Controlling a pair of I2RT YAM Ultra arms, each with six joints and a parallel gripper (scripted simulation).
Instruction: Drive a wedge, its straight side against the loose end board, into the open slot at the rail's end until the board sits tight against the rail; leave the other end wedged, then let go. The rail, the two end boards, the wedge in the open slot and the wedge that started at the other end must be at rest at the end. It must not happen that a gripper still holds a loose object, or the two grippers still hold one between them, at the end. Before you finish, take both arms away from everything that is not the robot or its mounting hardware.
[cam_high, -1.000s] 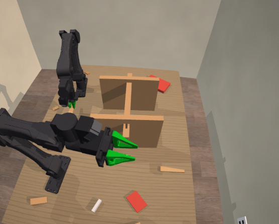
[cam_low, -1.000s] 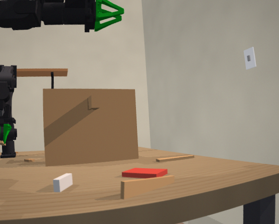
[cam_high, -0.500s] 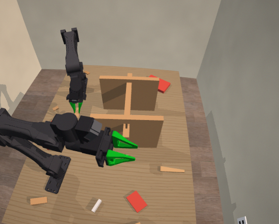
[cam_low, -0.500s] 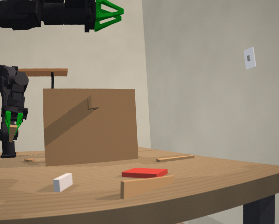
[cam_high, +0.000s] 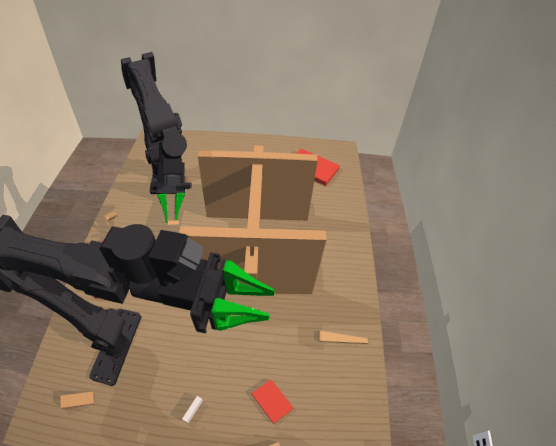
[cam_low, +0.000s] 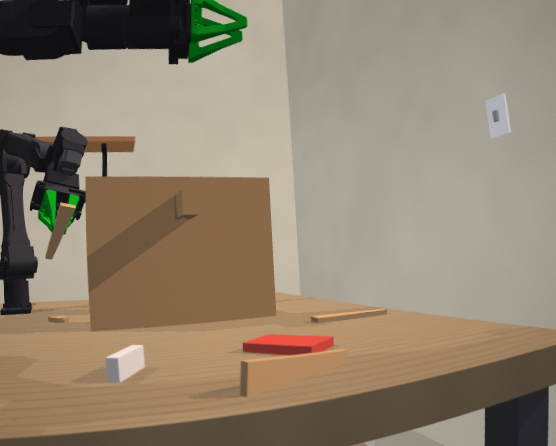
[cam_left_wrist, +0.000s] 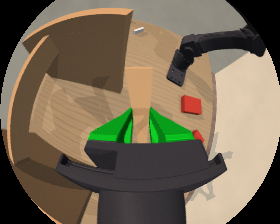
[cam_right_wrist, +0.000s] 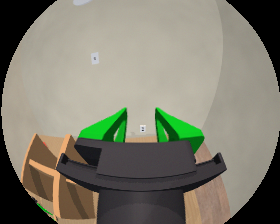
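My left hand is 21 cm short of the light wooden rail, 4 cm to the right of it and 2 cm below it. Also, from my left hand: white block: 43 cm to the right, 16 cm below, 8 cm ahead.
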